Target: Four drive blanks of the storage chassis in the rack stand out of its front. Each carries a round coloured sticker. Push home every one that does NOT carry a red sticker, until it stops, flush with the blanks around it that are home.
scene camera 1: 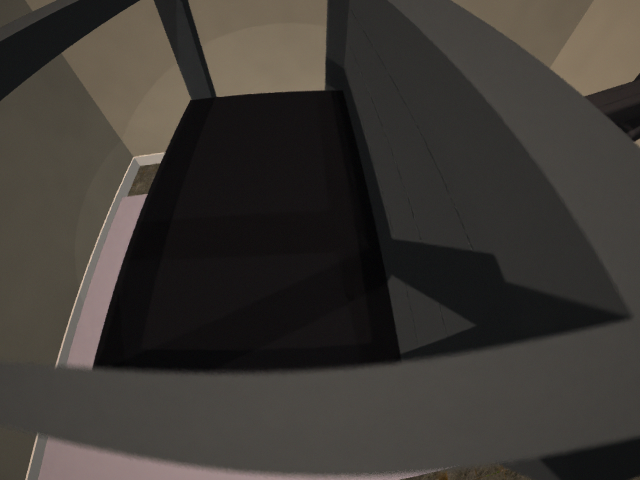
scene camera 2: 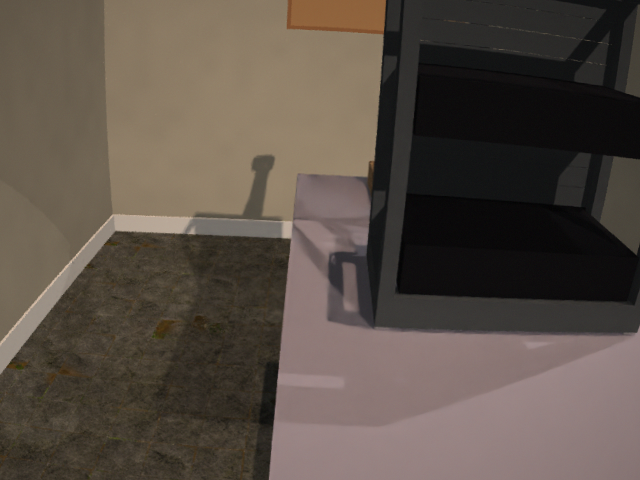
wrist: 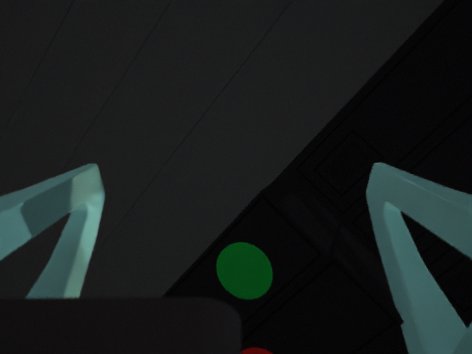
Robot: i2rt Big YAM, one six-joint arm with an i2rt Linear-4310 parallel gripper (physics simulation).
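Places are measured from the arm's base along level axes (x ahead, y right, z down), in millimetres.
Pixels of known places: gripper, between the fingertips: (wrist: 235, 178).
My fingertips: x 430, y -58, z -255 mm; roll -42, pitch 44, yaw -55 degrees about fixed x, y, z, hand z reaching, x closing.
Behind a point stands the place of what it marks.
My gripper (wrist: 235, 178) {y -58, x 430, z -255 mm} is open and empty, its pale teal fingers wide apart in the wrist view. It does not show in the scene views. A green sticker (wrist: 244, 270) {y -45, x 413, z -279 mm} sits on a dark blank (wrist: 272, 225) {y -63, x 415, z -276 mm} low between the fingers, nearer the left one across the picture. The upper edge of a red sticker (wrist: 256, 351) {y -25, x 415, z -302 mm} shows below it at the bottom border. Other dark blank fronts run to the upper right. How far each blank stands out is too dark to tell. The other stickers do not show. In the scene views the chassis fronts are hidden.
The dark grey rack (scene camera 1: 310, 413) (scene camera 2: 516, 314) {y -29, x 758, z 26 mm} stands on a pale pink table (scene camera 1: 95, 294) {y 9, x 1209, z 68 mm} (scene camera 2: 413, 444) {y 205, x 1013, z 68 mm}. Black boxes, an upper one (scene camera 2: 516, 113) {y 33, x 752, z -312 mm} and a lower one (scene camera 2: 516, 273) {y -20, x 742, z -44 mm}, sit in it. A grey panelled surface (wrist: 150, 115) {y -34, x 463, z -198 mm} fills the wrist view's upper left. A dark rounded part (wrist: 110, 327) covers its lower left.
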